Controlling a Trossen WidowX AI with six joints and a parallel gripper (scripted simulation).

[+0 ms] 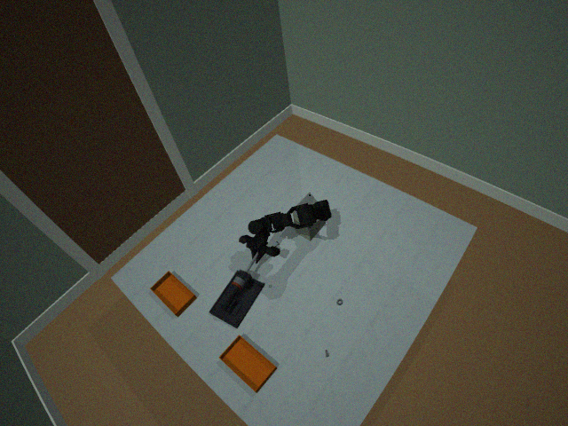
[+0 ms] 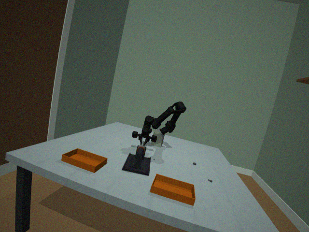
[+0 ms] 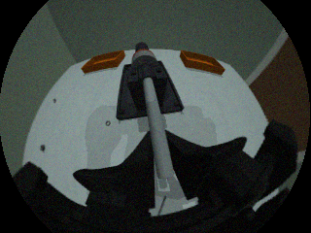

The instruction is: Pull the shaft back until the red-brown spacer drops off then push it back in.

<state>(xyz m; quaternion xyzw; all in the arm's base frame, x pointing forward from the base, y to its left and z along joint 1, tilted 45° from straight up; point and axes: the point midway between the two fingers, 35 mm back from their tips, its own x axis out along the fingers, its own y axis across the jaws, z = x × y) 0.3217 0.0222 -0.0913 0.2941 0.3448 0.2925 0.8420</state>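
Now: the shaft 5 cm ahead of my gripper tip, 1 cm to the left of it and 2 cm above it. Round my gripper tip: red-brown spacer: 13 cm ahead, 4 cm to the left, 2 cm above; base plate: 17 cm ahead, 5 cm to the left, 1 cm below.
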